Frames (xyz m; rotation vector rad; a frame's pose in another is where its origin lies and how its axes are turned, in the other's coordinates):
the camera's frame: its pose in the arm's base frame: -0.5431 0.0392 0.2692 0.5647 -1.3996 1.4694
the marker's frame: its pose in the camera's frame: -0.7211 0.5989 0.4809 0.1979 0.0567 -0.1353
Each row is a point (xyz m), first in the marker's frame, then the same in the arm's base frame.
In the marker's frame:
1: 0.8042 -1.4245 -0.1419
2: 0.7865 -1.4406 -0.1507
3: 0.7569 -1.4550 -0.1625
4: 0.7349 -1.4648 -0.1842
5: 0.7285 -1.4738 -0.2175
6: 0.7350 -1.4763 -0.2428
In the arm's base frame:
1: 0.2527 -0.1501 0.5644
2: 0.2739 -0.1488 0.5503
3: 0.2971 -0.1491 0.5241
4: 0.3150 -0.1374 0.4998
5: 0.3295 -0.1090 0.4851
6: 0.3334 -0.0832 0.4827

